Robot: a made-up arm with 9 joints. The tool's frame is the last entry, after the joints. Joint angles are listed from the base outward. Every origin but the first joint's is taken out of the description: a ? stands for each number. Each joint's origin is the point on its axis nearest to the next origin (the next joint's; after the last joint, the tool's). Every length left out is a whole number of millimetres.
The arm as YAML. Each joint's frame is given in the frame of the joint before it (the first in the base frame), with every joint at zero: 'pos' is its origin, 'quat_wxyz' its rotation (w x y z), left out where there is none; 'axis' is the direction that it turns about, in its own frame. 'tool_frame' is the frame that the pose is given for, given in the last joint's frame.
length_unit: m
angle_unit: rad
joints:
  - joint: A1
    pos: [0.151, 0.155, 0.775]
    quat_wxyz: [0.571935, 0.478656, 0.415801, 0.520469]
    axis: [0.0, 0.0, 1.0]
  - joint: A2
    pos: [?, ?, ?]
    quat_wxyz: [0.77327, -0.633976, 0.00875, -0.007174]
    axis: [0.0, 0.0, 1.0]
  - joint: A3
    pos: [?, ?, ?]
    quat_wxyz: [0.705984, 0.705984, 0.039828, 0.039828]
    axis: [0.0, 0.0, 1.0]
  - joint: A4
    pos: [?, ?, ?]
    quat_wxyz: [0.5, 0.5, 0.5, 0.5]
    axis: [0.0, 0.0, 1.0]
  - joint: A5
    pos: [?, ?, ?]
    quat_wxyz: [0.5, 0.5, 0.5, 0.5]
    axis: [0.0, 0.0, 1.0]
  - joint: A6
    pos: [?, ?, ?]
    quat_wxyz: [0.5, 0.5, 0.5, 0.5]
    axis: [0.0, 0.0, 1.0]
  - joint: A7
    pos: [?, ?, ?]
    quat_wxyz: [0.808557, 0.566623, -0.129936, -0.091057]
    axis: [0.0, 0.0, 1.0]
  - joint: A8
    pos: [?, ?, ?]
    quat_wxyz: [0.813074, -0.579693, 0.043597, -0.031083]
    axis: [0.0, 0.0, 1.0]
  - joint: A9
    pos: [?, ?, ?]
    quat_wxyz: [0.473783, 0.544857, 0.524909, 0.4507]
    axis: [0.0, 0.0, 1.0]
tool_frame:
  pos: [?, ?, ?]
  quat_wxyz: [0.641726, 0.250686, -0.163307, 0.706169]
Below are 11 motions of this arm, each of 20 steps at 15 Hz.
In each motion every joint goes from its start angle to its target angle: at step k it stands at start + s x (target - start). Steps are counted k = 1, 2, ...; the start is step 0. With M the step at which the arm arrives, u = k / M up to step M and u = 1 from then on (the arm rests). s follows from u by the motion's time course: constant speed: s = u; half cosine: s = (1 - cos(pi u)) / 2; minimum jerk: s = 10 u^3 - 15 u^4 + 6 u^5.
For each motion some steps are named. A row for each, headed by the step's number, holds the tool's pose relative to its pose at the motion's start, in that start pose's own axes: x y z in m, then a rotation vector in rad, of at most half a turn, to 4 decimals.
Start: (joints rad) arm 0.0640 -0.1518 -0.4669 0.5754 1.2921 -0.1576 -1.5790 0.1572 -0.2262
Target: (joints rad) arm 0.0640 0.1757 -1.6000 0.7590 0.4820 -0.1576 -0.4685 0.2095 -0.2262
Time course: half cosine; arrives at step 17
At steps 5, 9, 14, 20:
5: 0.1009 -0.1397 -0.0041 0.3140 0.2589 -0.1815
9: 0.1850 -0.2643 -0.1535 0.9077 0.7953 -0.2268
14: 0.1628 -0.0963 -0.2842 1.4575 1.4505 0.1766
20: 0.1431 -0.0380 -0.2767 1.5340 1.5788 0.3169

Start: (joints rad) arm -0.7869 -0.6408 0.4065 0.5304 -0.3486 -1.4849 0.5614 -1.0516 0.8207
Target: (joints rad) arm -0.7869 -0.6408 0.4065 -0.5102 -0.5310 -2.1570 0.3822 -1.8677 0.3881
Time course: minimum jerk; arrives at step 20
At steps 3, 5, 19, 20:
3: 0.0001 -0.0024 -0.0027 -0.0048 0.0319 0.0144
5: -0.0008 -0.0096 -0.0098 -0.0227 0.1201 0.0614
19: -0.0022 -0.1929 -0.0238 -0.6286 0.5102 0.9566
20: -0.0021 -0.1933 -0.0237 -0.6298 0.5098 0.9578

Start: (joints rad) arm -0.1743 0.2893 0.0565 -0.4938 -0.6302 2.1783 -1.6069 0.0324 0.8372
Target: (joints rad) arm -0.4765 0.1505 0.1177 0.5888 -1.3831 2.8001 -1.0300 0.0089 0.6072
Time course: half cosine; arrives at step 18
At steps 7, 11, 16, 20:
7: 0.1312 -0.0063 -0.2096 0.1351 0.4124 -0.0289
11: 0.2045 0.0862 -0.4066 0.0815 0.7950 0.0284
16: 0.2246 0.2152 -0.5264 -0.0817 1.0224 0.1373
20: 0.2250 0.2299 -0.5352 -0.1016 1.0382 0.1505

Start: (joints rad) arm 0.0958 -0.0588 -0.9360 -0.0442 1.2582 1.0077 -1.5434 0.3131 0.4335
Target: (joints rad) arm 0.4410 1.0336 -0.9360 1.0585 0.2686 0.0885 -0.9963 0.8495 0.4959
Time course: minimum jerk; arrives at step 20
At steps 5, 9, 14, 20:
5: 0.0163 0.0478 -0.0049 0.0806 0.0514 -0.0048
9: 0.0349 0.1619 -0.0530 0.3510 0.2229 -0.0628
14: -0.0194 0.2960 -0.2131 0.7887 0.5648 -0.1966
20: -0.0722 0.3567 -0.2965 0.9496 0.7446 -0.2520

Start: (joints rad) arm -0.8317 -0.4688 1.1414 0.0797 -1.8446 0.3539 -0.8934 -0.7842 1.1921
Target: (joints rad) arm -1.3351 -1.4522 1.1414 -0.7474 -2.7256 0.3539 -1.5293 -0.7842 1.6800
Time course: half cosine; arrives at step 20
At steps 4, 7, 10, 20:
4: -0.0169 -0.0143 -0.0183 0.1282 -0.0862 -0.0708
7: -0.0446 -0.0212 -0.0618 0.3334 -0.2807 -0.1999
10: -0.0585 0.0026 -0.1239 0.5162 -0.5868 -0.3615
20: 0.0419 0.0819 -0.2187 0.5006 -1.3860 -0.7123

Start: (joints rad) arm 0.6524 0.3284 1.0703 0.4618 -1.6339 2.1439 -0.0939 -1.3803 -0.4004
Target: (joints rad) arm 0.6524 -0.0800 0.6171 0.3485 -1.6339 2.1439 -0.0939 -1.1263 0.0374
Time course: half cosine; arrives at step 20
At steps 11, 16, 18, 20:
11: -0.1218 0.0331 0.0566 0.2198 0.2071 -0.2492
16: -0.1794 0.0563 0.1017 0.3322 0.2793 -0.4003
18: -0.1907 0.0617 0.1128 0.3544 0.2908 -0.4339
20: -0.1945 0.0636 0.1167 0.3618 0.2944 -0.4454

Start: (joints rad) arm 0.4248 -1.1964 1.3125 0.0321 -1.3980 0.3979 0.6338 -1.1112 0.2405
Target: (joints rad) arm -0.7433 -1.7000 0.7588 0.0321 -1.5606 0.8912 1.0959 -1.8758 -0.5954
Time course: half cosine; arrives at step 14
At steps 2, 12, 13, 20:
2: -0.0114 0.0038 -0.0200 0.0005 -0.0254 -0.0807
12: 0.2747 0.2129 -0.3799 0.1122 -0.8413 -1.3935
13: 0.3083 0.2121 -0.3820 0.1196 -0.8883 -1.4457
20: 0.3199 0.2115 -0.3823 0.1223 -0.9045 -1.4634

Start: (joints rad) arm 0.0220 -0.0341 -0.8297 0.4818 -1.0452 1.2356 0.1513 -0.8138 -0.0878
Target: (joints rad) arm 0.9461 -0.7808 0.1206 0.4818 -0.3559 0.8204 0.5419 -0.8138 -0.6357
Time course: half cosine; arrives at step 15
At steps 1, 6, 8, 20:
1: 0.0011 0.0003 -0.0017 0.0133 -0.0059 0.0129
6: 0.0237 0.0137 -0.0448 0.4357 -0.2178 0.3557
8: 0.0299 0.0194 -0.0686 0.7133 -0.3558 0.5110
20: 0.0505 0.0281 -0.1394 1.3509 -0.5509 0.7047

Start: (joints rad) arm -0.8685 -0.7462 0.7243 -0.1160 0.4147 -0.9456 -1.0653 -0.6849 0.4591
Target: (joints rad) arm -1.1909 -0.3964 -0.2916 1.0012 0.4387 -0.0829 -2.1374 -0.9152 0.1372
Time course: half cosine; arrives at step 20
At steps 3, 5, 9, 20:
3: -0.0206 0.0259 0.0230 -0.1441 -0.0521 -0.0476
5: -0.0579 0.0739 0.0527 -0.3775 -0.1525 -0.1293
9: -0.1797 0.2180 0.0646 -0.9708 -0.5376 -0.4027
20: -0.3329 0.3240 -0.1573 -1.3408 -1.4708 -1.2337

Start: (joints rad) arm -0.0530 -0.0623 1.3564 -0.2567 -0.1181 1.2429 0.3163 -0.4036 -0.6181
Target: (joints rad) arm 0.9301 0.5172 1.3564 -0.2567 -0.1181 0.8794 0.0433 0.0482 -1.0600
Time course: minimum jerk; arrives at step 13
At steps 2, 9, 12, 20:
2: 0.0131 -0.0060 -0.0035 0.0162 0.0173 -0.0076
9: 0.2776 -0.1876 -0.2239 0.5456 0.4933 -0.1888
12: 0.3028 -0.2293 -0.2962 0.6787 0.5966 -0.2248
20: 0.3032 -0.2303 -0.2980 0.6820 0.5991 -0.2256

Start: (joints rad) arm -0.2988 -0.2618 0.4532 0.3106 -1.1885 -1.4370 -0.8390 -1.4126 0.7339
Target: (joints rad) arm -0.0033 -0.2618 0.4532 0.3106 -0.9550 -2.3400 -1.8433 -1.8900 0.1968
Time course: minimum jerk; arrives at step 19
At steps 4, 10, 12, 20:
4: 0.0013 -0.0036 0.0176 -0.1402 0.0611 -0.0188
10: 0.0365 -0.0141 0.1474 -1.1828 0.3307 -0.0794
12: 0.0613 -0.0090 0.1938 -1.5827 0.3358 -0.0671
20: 0.1031 0.0064 0.2491 -2.1248 0.2253 -0.0255

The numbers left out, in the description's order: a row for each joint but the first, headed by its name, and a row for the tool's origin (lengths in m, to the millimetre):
A2: -0.004 0.084 0.0
A3: -0.097 0.237 0.0
A4: -0.033 -0.105 0.0
A5: 0.094 0.013 0.0
A6: -0.102 -0.073 0.0
A7: 0.226 0.051 0.0
A8: 0.39 0.027 0.0
A9: -0.023 -0.317 0.0
tool: 0.027 -0.016 0.0

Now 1 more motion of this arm.
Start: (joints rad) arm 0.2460 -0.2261 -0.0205 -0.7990 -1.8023 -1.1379 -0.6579 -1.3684 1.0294
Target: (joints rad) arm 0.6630 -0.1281 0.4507 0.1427 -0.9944 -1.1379 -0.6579 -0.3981 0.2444
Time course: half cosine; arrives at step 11
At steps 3, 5, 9, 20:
3: 0.0491 0.0171 0.0878 -0.1951 -0.0230 -0.1364
5: 0.1368 0.0868 0.1908 -0.5182 -0.0792 -0.3752
9: 0.3534 0.2694 0.2371 -1.2451 -0.3446 -0.8973
20: 0.3927 0.2917 0.2260 -1.3726 -0.4153 -0.9796

